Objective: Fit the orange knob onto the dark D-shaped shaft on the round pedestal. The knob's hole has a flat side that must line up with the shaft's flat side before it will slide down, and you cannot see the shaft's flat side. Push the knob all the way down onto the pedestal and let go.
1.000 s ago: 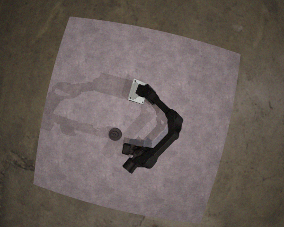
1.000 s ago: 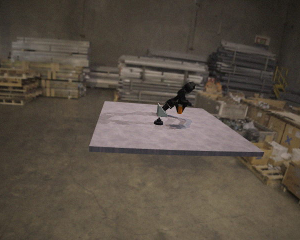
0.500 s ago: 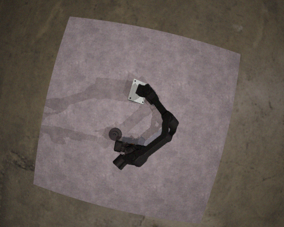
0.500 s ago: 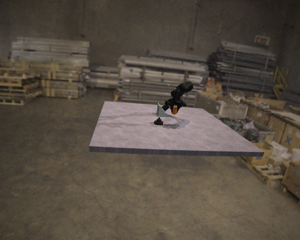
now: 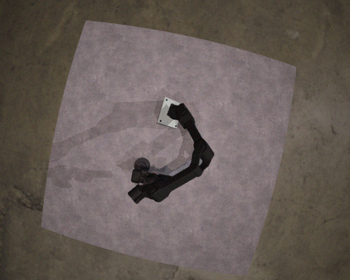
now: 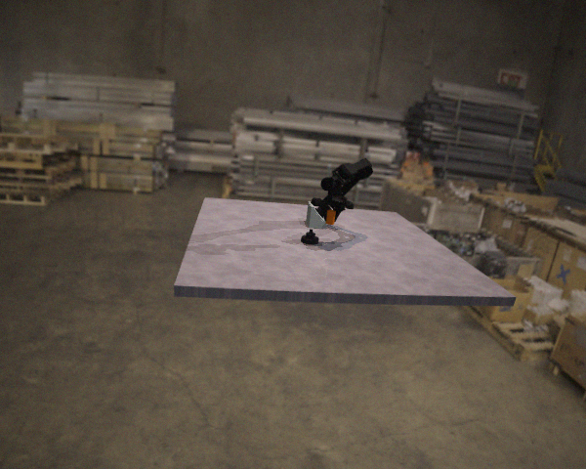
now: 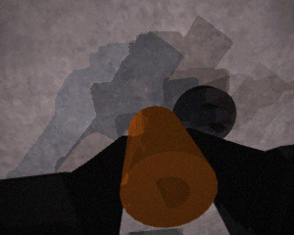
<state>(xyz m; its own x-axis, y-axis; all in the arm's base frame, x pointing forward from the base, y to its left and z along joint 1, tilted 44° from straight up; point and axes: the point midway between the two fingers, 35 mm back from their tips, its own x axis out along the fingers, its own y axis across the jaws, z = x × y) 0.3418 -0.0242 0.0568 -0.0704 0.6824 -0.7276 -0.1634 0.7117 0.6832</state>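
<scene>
My gripper tip is 20 mm past the dark pedestal, 80 mm to the left of it and 80 mm above it. Also, from my gripper tip: orange knob (20 mm above).
</scene>
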